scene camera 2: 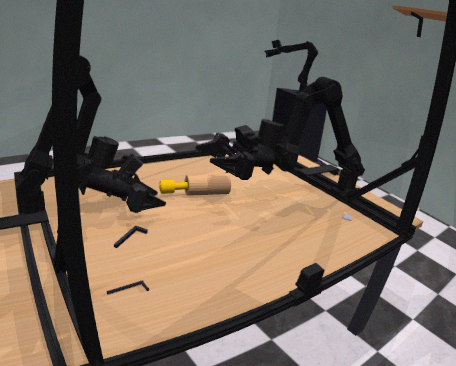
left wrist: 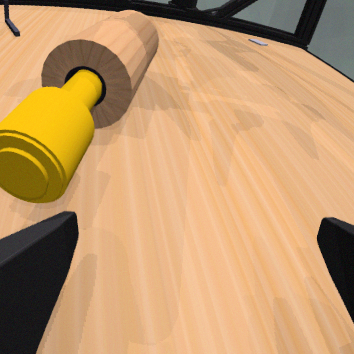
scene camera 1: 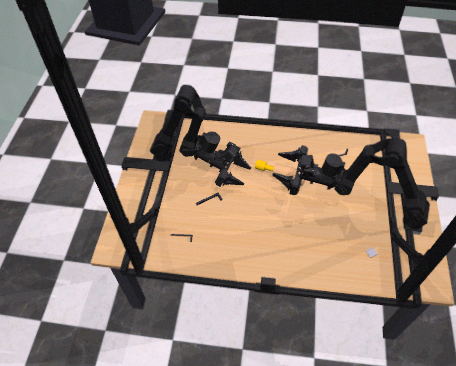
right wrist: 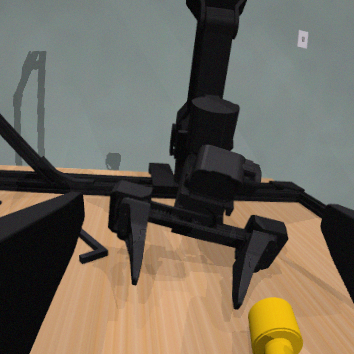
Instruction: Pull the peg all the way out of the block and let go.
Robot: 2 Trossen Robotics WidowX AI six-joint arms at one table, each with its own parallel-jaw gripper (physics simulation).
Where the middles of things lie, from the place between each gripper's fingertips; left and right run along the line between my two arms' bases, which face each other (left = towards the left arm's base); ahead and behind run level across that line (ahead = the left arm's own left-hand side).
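Yellow peg (left wrist: 53, 126): my left hand 7 cm short of it, 7 cm to the left of it. Wooden cylinder block (scene camera 2: 197, 184): 6 cm ahead of my left hand, 15 cm to the right of it.
From my right hand: yellow peg 12 cm below, 3 cm to the left, 7 cm ahead; wooden cylinder block 12 cm below, 5 cm to the right, 6 cm ahead.
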